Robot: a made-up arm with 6 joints. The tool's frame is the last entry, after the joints. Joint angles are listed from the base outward. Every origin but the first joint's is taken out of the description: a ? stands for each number. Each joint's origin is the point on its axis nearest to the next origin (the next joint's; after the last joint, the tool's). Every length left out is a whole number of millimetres.
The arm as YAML. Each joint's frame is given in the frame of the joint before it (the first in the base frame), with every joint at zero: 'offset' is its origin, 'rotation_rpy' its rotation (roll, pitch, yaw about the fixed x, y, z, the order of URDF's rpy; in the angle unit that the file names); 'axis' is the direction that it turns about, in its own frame. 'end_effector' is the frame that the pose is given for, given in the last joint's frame.
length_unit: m
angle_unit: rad
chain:
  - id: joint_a
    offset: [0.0, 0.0, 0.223]
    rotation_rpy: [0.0, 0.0, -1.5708]
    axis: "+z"
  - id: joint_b
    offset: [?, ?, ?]
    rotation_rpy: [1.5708, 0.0, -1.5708]
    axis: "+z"
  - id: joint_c
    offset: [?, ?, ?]
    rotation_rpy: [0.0, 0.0, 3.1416]
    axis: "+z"
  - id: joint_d
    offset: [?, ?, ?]
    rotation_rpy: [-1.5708, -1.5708, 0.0]
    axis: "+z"
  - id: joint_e
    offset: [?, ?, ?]
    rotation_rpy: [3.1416, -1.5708, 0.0]
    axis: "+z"
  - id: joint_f
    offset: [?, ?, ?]
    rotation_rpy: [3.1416, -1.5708, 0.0]
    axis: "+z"
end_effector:
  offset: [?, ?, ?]
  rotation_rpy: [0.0, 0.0, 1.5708]
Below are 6 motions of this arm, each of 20 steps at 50 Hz.
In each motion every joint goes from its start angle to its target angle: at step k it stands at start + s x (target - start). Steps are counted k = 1, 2, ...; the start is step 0. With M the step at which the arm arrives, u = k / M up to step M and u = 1 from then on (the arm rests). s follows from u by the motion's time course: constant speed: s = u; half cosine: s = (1 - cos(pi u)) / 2; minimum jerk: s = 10 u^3 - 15 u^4 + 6 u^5.
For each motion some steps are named. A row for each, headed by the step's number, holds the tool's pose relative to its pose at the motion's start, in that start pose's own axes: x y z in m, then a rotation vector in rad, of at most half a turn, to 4 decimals.
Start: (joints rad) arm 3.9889 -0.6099 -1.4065 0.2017 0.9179 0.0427
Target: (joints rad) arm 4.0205 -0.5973 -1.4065 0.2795 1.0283 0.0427
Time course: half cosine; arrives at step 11
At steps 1, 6, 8, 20:
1: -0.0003 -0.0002 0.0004 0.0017 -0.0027 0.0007
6: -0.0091 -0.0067 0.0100 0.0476 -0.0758 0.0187
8: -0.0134 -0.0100 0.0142 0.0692 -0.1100 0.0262
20: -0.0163 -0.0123 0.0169 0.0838 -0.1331 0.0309

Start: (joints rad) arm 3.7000 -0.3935 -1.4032 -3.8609 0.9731 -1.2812
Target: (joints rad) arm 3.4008 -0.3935 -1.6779 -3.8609 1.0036 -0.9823
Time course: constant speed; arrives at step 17
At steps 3, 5, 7, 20:
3: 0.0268 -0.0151 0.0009 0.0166 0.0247 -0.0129
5: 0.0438 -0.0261 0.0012 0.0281 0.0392 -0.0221
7: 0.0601 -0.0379 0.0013 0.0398 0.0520 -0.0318
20: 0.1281 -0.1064 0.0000 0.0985 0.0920 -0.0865

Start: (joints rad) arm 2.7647 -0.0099 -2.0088 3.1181 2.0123 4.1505
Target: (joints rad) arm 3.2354 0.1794 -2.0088 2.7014 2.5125 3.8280
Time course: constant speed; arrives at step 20
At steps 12, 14, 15, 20:
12: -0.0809 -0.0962 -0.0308 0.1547 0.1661 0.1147
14: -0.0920 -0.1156 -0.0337 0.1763 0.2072 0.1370
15: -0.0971 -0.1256 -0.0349 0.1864 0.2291 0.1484
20: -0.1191 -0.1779 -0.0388 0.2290 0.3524 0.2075

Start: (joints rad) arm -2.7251 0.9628 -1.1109 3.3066 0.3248 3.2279
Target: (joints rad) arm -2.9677 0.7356 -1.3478 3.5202 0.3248 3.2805
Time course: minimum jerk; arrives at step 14
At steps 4, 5, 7, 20:
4: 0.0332 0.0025 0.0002 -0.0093 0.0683 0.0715
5: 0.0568 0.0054 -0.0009 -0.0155 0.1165 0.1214
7: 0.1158 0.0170 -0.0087 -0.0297 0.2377 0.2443
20: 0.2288 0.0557 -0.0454 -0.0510 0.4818 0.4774

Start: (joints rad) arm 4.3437 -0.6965 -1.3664 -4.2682 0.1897 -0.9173
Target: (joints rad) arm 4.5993 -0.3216 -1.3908 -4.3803 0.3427 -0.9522
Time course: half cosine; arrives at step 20
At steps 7, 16, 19, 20:
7: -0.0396 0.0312 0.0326 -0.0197 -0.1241 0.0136
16: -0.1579 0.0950 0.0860 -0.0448 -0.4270 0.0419
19: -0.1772 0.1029 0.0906 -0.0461 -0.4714 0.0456
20: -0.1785 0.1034 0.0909 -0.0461 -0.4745 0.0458

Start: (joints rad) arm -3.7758 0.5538 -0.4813 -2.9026 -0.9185 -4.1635
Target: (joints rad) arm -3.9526 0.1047 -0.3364 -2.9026 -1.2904 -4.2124
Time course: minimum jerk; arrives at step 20
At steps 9, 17, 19, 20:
9: -0.0173 -0.0206 -0.0309 0.0661 0.0498 -0.0058
17: -0.0463 -0.0494 -0.0644 0.1511 0.1192 -0.0204
19: -0.0477 -0.0507 -0.0657 0.1547 0.1223 -0.0212
20: -0.0477 -0.0508 -0.0657 0.1548 0.1224 -0.0212

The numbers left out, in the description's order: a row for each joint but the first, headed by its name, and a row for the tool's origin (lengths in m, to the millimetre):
joint_b: 0.0 0.0 0.0
joint_c: -0.043 0.23 0.0
joint_d: 0.076 0.335 0.0
joint_e: 0.0 0.0 0.0
joint_f: 0.116 -0.091 0.0
tool: 0.0 0.0 0.0

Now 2 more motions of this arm.
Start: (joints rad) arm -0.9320 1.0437 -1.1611 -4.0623 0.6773 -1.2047
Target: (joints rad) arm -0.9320 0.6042 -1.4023 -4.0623 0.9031 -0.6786
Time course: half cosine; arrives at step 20
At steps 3, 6, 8, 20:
3: 0.0070 -0.0184 0.0006 0.0408 0.0084 0.0100
6: 0.0249 -0.0707 -0.0012 0.1548 0.0244 0.0362
8: 0.0388 -0.1199 -0.0076 0.2598 0.0297 0.0577
20: 0.0669 -0.3492 -0.0957 0.7333 -0.0603 0.1133

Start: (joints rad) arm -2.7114 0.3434 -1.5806 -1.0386 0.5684 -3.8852
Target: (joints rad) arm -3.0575 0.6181 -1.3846 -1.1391 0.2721 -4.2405
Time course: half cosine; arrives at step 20
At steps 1, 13, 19, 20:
1: 0.0003 0.0011 0.0014 -0.0019 0.0001 -0.0029
13: 0.0454 0.1570 0.1307 -0.2349 -0.0587 -0.2982
19: 0.0626 0.2229 0.1601 -0.3183 -0.1174 -0.3802
20: 0.0630 0.2245 0.1607 -0.3202 -0.1189 -0.3819

